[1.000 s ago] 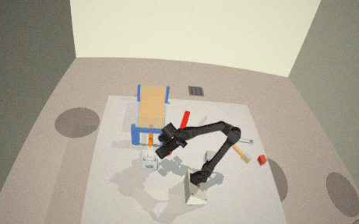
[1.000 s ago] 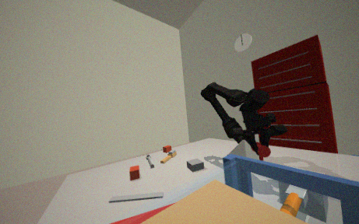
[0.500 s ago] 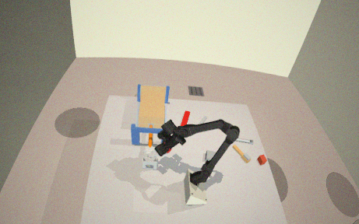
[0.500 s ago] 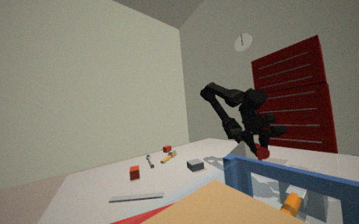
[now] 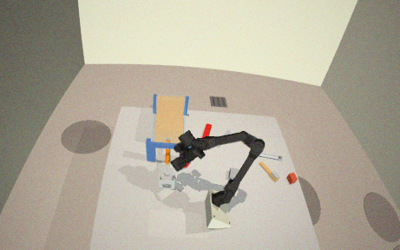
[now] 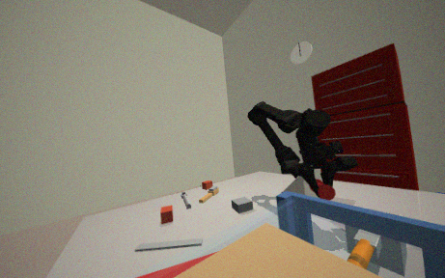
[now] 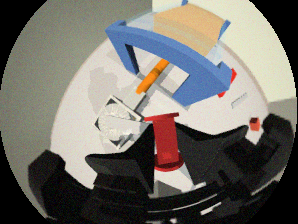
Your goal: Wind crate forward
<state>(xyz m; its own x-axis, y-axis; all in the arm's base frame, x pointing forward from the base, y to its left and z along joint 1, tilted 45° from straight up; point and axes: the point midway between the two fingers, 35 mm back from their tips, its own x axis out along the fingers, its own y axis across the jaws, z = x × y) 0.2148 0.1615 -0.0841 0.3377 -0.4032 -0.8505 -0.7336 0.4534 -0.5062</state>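
Now: the blue frame 10 cm ahead of my gripper tip, 8 cm to the left of it and 3 cm below it. From my gripper tip the other things lie so: red knob 1 cm behind, 1 cm to the right; grey winch 8 cm behind, 7 cm to the left, 10 cm below; winch handle 3 cm behind, 2 cm to the left, 3 cm below.
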